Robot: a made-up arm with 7 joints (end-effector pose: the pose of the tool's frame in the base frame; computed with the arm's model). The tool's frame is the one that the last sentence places. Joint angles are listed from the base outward.
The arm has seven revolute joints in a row. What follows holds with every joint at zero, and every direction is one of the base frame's.
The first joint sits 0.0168 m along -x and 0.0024 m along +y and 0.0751 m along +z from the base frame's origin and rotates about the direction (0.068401, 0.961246, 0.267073), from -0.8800 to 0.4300 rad.
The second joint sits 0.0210 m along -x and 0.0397 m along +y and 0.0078 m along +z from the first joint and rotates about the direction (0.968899, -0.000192, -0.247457), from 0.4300 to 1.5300 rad.
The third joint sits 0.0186 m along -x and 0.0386 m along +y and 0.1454 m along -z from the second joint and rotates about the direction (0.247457, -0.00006, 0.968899), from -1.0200 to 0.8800 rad.
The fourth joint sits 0.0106 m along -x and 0.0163 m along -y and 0.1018 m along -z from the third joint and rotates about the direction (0.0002, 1, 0.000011), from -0.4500 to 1.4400 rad.
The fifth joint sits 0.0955 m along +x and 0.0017 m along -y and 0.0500 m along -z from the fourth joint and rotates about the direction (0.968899, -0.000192, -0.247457), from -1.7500 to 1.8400 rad.
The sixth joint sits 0.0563 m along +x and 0.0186 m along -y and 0.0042 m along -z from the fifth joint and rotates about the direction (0.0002, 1, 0.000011), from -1.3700 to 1.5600 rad.
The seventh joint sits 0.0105 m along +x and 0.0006 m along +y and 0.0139 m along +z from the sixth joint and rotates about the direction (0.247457, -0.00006, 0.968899), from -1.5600 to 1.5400 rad.
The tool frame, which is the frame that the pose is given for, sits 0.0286 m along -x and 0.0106 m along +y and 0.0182 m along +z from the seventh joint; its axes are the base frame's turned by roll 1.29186, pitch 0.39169 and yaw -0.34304 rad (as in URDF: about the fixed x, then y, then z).
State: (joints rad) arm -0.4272 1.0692 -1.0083 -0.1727 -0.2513 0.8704 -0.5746
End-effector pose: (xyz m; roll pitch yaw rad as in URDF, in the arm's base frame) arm 0.1248 0.1519 -0.1071 -0.4280 1.1108 -3.0334
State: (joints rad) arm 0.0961 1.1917 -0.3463 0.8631 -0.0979 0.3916 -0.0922
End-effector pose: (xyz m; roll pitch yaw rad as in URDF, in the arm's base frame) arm 0.0269 0.3590 -0.0956 -2.4746 0.7997 1.9642
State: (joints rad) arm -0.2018 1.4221 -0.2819 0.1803 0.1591 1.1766 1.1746
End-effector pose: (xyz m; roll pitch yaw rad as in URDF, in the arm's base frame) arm 0.1539 0.2941 -0.0526 -2.9961 -0.7684 1.1123
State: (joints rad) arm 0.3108 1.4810 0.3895 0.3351 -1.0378 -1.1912 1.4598
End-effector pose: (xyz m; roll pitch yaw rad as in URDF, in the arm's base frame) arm 0.1047 0.3265 0.0473 0.7201 -0.7549 1.4244
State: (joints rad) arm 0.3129 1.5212 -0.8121 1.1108 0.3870 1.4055 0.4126
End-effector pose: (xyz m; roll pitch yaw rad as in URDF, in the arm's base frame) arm -0.0758 0.4454 0.0008 -1.3310 -1.0471 1.0667
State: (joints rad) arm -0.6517 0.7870 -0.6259 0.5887 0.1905 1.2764 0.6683
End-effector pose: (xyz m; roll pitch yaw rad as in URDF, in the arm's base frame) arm 0.2242 0.1698 -0.1739 -2.9907 0.0856 1.3604
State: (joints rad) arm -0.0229 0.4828 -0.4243 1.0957 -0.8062 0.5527 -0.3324
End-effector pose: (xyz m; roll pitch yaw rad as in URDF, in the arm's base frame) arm -0.0089 0.2338 -0.2672 -0.9557 0.9443 -1.9825
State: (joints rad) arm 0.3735 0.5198 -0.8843 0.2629 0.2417 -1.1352 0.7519
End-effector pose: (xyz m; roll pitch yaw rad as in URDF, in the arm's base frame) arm -0.1750 0.1149 -0.1995 1.2997 0.0824 -0.6634
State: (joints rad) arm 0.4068 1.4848 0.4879 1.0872 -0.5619 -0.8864 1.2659
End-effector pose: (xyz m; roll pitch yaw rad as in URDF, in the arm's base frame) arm 0.0251 0.4092 0.0446 1.9560 -0.9754 1.2837
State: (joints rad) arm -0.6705 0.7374 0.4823 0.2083 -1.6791 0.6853 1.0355
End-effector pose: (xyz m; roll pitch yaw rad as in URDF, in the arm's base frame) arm 0.2062 0.2965 0.0410 0.3591 0.4992 -0.0176
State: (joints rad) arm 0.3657 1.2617 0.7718 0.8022 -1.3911 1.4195 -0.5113
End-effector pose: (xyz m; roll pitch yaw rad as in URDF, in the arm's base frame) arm 0.0088 0.4670 0.0590 -0.1830 0.6662 -0.5931
